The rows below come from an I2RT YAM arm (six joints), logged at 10 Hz.
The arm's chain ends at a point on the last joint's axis. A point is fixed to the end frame.
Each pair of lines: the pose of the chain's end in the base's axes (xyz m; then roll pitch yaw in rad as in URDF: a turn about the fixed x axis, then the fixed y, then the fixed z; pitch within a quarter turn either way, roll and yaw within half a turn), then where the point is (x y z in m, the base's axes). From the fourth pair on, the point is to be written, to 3 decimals.
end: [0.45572, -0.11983, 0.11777, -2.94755, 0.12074, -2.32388]
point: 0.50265 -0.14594 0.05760
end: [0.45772, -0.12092, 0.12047, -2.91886, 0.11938, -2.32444]
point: 0.50572 -0.14844 0.06179
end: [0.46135, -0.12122, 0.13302, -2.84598, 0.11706, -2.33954]
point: 0.51153 -0.15283 0.07836
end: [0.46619, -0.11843, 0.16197, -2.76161, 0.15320, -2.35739]
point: 0.520 -0.153 0.113
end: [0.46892, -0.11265, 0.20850, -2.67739, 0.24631, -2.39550]
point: 0.526 -0.150 0.166
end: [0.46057, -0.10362, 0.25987, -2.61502, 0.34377, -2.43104]
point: 0.520 -0.144 0.223
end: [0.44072, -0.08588, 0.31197, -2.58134, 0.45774, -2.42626]
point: 0.504 -0.125 0.280
